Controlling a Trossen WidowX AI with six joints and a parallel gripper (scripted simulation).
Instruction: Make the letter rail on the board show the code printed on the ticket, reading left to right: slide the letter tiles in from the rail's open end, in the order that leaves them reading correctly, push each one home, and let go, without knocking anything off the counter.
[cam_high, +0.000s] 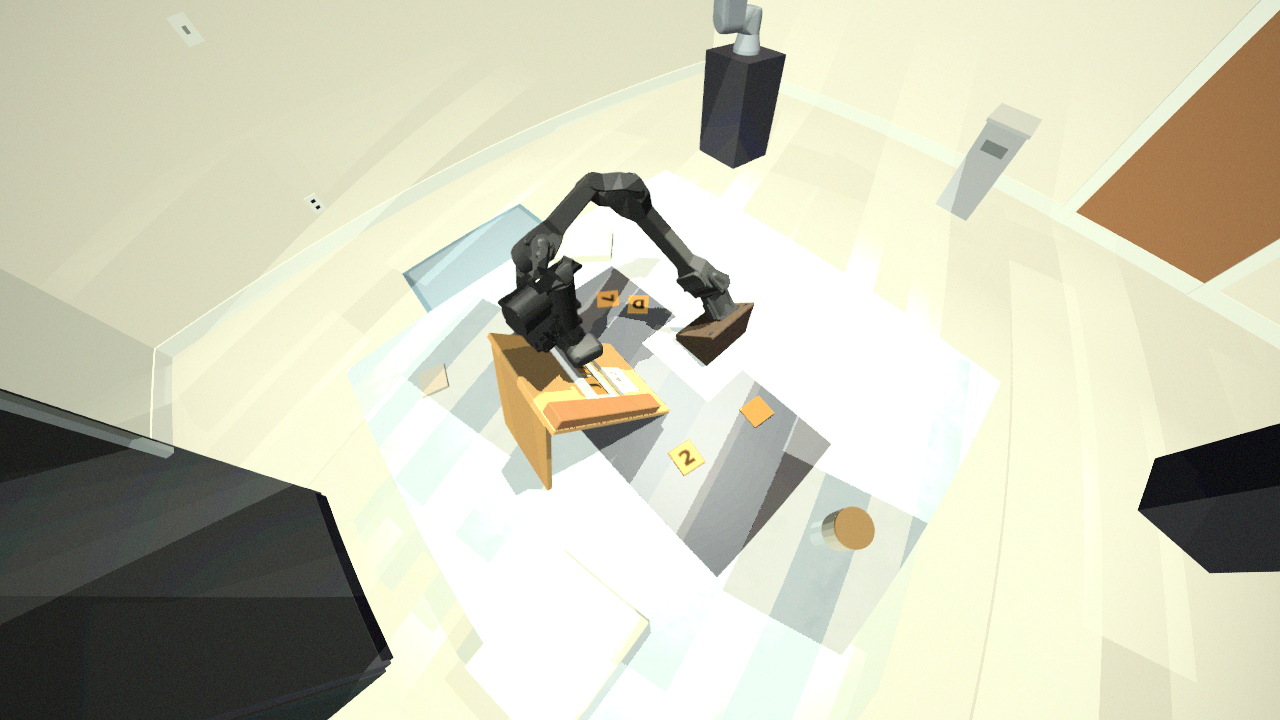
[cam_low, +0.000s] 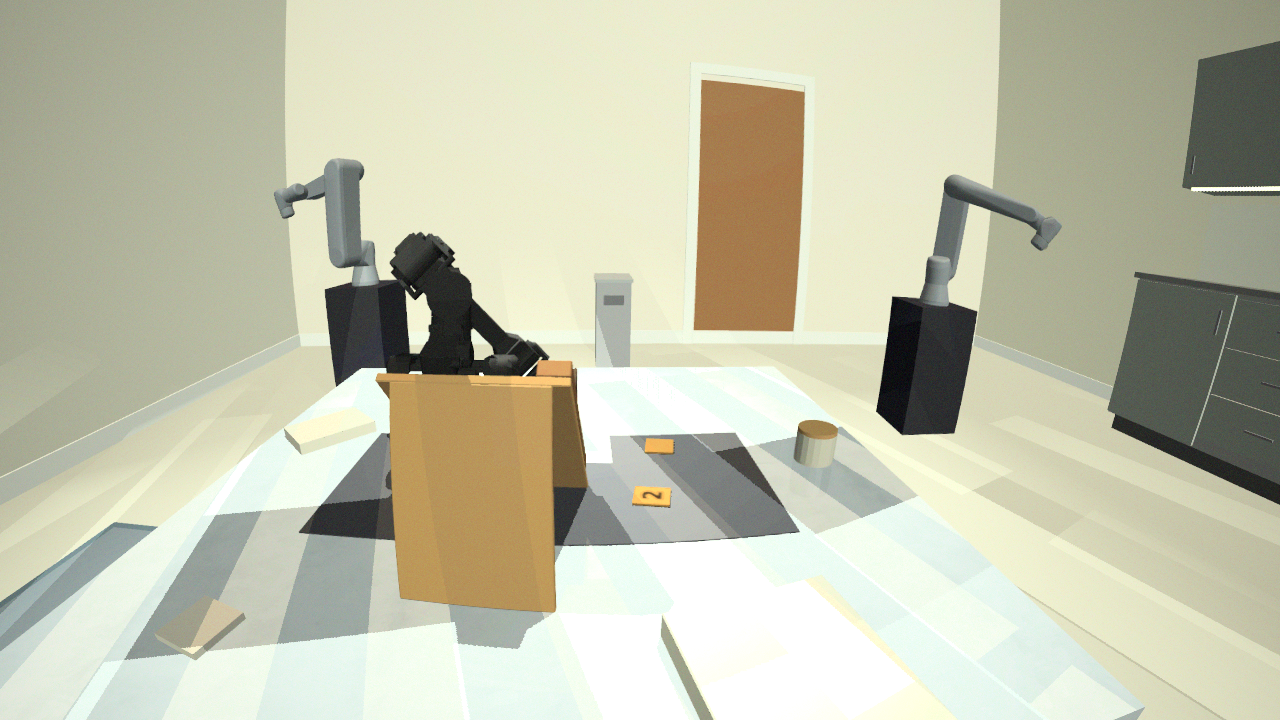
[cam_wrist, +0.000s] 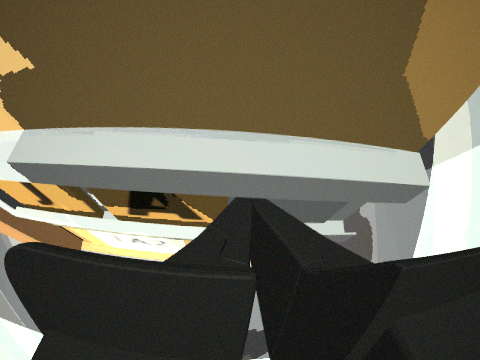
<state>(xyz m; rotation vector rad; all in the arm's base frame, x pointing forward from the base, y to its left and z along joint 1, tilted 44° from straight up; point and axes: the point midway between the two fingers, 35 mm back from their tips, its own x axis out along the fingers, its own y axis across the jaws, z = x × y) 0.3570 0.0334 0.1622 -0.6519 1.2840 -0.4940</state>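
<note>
Now: the white ticket 7 cm behind my gripper tip, 7 cm to the left of it and 8 cm below it. Round my gripper tip: grey mat (17 cm behind, 11 cm to the left, 16 cm below); pale pad (31 cm ahead, 26 cm to the right, 15 cm below); round tan-lidded canister (23 cm behind, 61 cm to the left, 12 cm below).
</note>
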